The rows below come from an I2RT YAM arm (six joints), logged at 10 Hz.
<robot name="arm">
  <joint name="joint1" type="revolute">
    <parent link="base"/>
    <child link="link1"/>
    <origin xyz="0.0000 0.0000 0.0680" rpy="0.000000 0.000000 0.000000"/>
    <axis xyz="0 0 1"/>
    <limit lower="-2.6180" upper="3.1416"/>
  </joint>
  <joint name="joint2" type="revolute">
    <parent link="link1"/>
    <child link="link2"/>
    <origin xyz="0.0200 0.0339 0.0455" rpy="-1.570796 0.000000 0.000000"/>
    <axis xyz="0 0 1"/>
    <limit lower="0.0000" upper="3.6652"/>
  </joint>
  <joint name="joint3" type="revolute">
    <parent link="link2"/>
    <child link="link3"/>
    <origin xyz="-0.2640 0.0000 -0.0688" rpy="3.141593 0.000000 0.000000"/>
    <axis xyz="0 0 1"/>
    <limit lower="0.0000" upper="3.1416"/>
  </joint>
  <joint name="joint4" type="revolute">
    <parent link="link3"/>
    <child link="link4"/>
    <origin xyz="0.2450 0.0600 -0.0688" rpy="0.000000 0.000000 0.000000"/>
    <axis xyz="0 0 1"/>
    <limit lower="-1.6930" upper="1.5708"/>
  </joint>
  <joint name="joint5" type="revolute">
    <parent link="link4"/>
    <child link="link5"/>
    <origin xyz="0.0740 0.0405 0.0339" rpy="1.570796 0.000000 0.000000"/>
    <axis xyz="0 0 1"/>
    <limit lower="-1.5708" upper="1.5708"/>
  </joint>
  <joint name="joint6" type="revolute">
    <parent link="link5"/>
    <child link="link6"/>
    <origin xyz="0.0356 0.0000 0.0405" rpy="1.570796 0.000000 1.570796"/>
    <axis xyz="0 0 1"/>
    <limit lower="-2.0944" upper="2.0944"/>
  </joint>
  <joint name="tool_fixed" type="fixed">
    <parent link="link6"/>
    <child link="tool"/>
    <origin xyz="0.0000 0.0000 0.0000" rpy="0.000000 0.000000 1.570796"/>
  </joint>
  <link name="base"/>
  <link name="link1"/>
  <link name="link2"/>
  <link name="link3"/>
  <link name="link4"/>
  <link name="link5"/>
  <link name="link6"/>
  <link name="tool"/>
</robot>
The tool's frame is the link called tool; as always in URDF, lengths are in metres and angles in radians.
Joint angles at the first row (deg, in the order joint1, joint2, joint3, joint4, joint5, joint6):
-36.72 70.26 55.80 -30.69 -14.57 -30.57
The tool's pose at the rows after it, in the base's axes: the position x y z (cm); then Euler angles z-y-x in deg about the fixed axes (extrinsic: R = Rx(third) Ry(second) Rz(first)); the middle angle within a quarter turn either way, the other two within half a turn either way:
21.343 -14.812 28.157 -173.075 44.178 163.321
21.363 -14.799 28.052 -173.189 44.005 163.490
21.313 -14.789 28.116 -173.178 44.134 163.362
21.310 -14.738 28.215 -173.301 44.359 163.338
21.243 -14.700 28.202 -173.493 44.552 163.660
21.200 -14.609 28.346 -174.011 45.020 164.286
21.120 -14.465 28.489 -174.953 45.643 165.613
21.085 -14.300 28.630 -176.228 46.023 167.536
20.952 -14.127 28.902 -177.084 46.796 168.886
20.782 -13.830 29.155 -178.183 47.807 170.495
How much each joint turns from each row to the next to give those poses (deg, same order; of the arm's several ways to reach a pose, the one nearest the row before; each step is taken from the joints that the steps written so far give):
-0.02 0.05 -0.05 0.02 -0.02 -0.02
0.06 0.08 -0.12 0.00 0.05 -0.01
-0.06 -0.15 0.00 0.00 -0.05 -0.07
0.08 -0.14 0.07 0.00 -0.06 -0.04
-0.07 -0.17 -0.15 -0.02 -0.35 -0.01
0.03 -0.23 0.13 -0.25 -0.62 -0.03
0.00 -0.30 0.12 -0.47 -1.12 -0.01
0.08 -0.10 0.36 -0.92 -1.26 0.02
-0.03 -0.48 0.24 -0.60 -1.22 0.14
0.13 -0.75 -0.02 -0.42 -1.37 0.28

